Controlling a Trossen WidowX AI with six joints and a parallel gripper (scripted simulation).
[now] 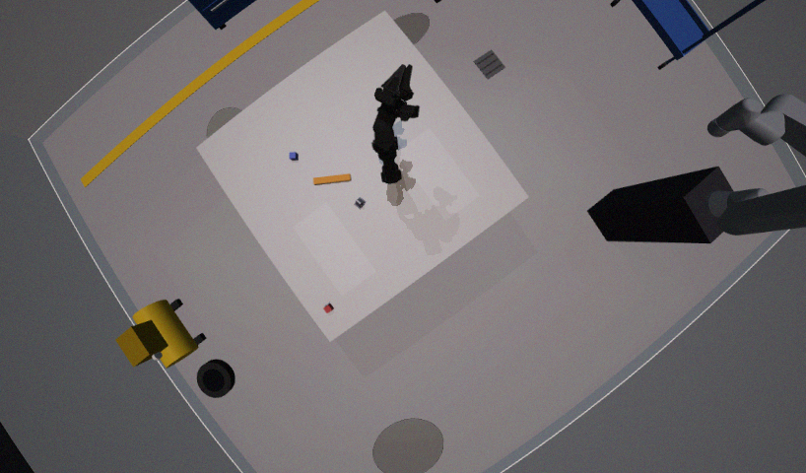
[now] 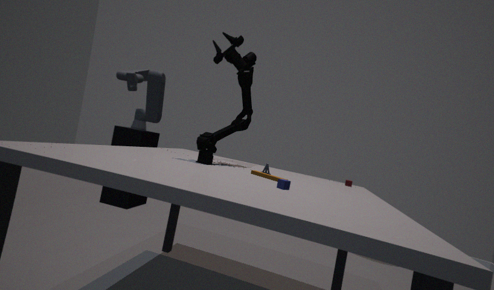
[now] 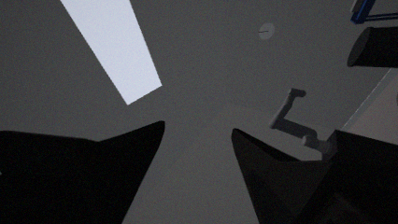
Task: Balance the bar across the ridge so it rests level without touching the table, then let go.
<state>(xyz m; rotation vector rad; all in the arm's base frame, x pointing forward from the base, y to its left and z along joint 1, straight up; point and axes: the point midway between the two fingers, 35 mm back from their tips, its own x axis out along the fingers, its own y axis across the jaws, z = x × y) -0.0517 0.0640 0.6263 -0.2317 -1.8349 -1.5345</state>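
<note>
Right now my gripper tip is 41 cm short of the orange bar, 8 cm to the left of it and 64 cm above it. From my gripper tip the other things lie so: ridge 36 cm ahead, 10 cm to the left, 60 cm below; blue cube 50 cm ahead, 30 cm to the right, 63 cm below; red cube 82 cm ahead, 45 cm to the left, 63 cm below.
</note>
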